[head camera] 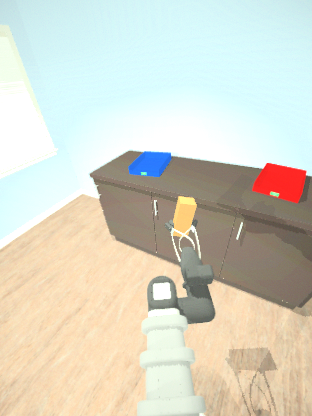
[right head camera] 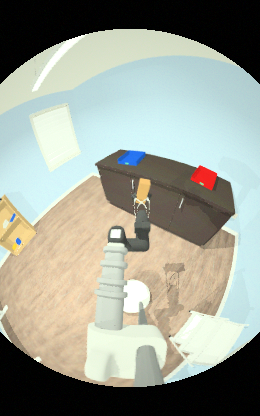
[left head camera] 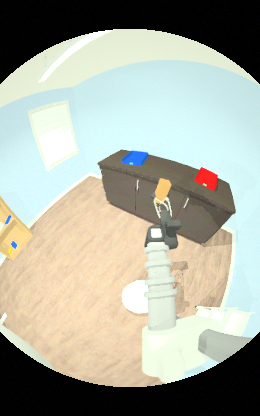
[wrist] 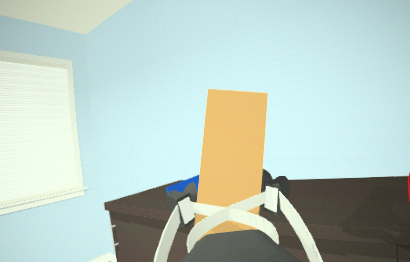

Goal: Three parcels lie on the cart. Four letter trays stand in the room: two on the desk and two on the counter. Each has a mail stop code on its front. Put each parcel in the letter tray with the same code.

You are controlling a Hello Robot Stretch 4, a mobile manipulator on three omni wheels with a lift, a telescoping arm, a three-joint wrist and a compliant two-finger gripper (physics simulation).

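Places are measured from the robot's base along level axes (x back, y right, z up), in centimetres.
Pixels of known places: gripper, between the fingertips: (head camera: 180, 219) (right head camera: 140, 192) (left head camera: 158, 192) (wrist: 227, 190); robot's base, origin of its link: (right head camera: 132, 295) (left head camera: 139, 295).
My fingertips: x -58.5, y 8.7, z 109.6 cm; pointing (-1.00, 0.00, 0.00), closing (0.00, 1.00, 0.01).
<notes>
Ahead of a thing's pixels: the offset from my fingertips to its middle. Level surfaces: height alone.
My gripper (head camera: 182, 226) (left head camera: 161, 198) (right head camera: 142, 200) (wrist: 227, 190) is shut on an orange parcel @(dx +1.7, dy +0.7, dz +2.6 cm) (head camera: 185, 210) (left head camera: 163, 188) (right head camera: 144, 187) (wrist: 235, 135), which points forward from the fingers. In the head view they show in front of the dark counter @(dz -21.4 cm) (head camera: 210, 180) (wrist: 350, 200), between its two trays. A blue letter tray @(dx -96.0, dy -9.1, dz -18.1 cm) (head camera: 150, 164) (left head camera: 135, 158) (right head camera: 132, 158) stands at the counter's left; the parcel and a finger partly hide it in the wrist view. A red letter tray @(dx -51.0, dy +76.0, dz -18.1 cm) (head camera: 281, 182) (left head camera: 206, 179) (right head camera: 204, 177) stands at the right. Their green front labels are too small to read.
The white cart (right head camera: 210, 335) stands at the lower right in the right head view. A wooden shelf unit (left head camera: 25, 235) (right head camera: 29, 231) with small blue and yellow things is at the far left. A white round thing (left head camera: 133, 297) (right head camera: 138, 296) is low beside the arm. A wall is behind the counter.
</notes>
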